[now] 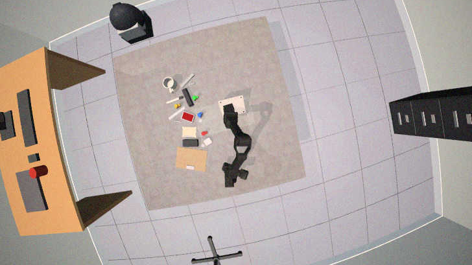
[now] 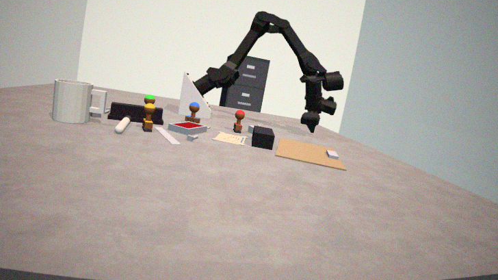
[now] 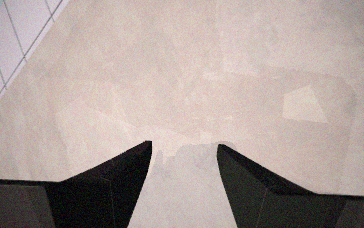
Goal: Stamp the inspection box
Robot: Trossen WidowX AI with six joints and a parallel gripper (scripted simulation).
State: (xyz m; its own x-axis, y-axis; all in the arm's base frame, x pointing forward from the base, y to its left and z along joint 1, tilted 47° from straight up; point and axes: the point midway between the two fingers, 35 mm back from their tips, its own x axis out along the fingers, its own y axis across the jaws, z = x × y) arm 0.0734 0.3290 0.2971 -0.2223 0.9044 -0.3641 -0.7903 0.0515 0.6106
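My gripper tip is 28 cm short of the black box and 29 cm to the left of it. Also, from my gripper tip: red-knobbed stamp 16 cm ahead, 34 cm to the right; then cream card 27 cm ahead, 37 cm to the right, 2 cm below; then blue-knobbed stamp 15 cm ahead, 47 cm to the right.
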